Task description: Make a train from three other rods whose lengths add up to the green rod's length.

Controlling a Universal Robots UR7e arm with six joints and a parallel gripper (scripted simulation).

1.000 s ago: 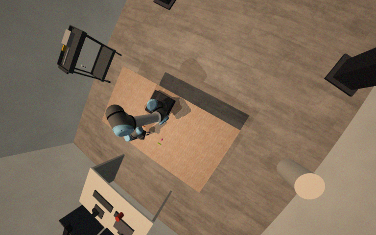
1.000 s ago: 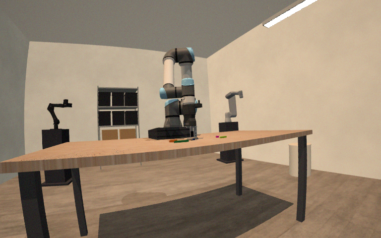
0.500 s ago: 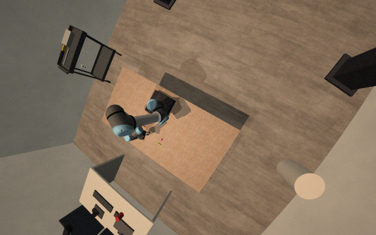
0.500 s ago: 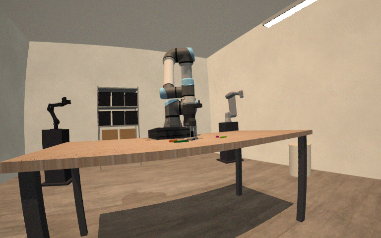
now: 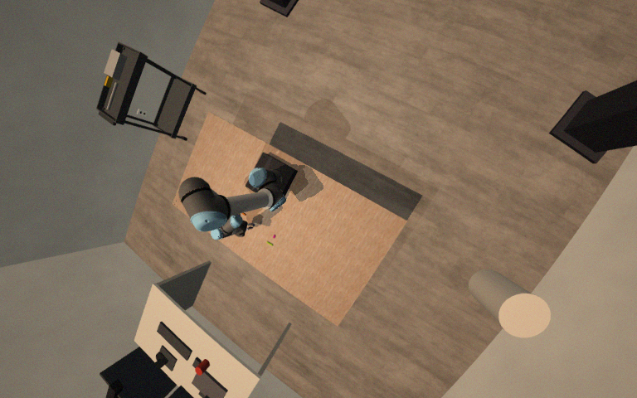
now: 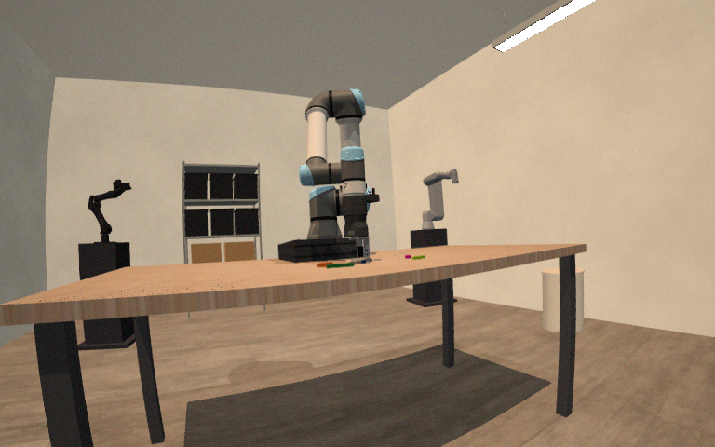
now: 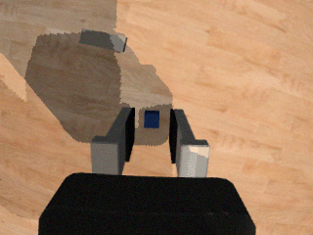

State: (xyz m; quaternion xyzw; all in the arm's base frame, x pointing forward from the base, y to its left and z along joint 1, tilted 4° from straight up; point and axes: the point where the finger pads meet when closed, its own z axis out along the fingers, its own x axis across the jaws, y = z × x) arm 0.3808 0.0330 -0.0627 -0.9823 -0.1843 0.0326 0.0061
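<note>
My hand is 3 cm above the small blue rod. The rest, counted from my hand: green rod: 7 cm ahead, 10 cm to the right, 3 cm below; orange rod: 3 cm ahead, 13 cm to the right, 3 cm below; grey rod: 5 cm behind, 4 cm to the left, 3 cm below.
</note>
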